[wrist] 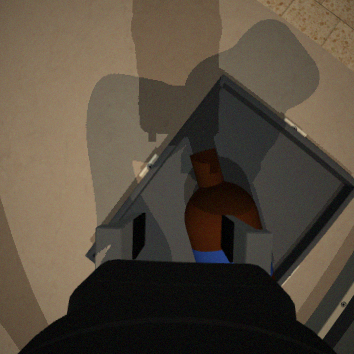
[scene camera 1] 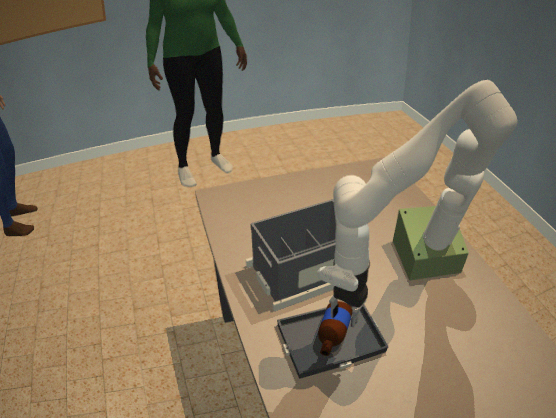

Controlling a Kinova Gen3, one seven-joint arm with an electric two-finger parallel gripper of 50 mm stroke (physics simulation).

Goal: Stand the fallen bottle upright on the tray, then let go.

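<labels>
Wrist view: my gripper, a brown bottle. Scene camera 1: my gripper and the bottle again. Brown bottle (wrist: 214,197), same spot as (scene camera 1: 330,334). My gripper (wrist: 241,243), same spot as (scene camera 1: 334,302).
</labels>
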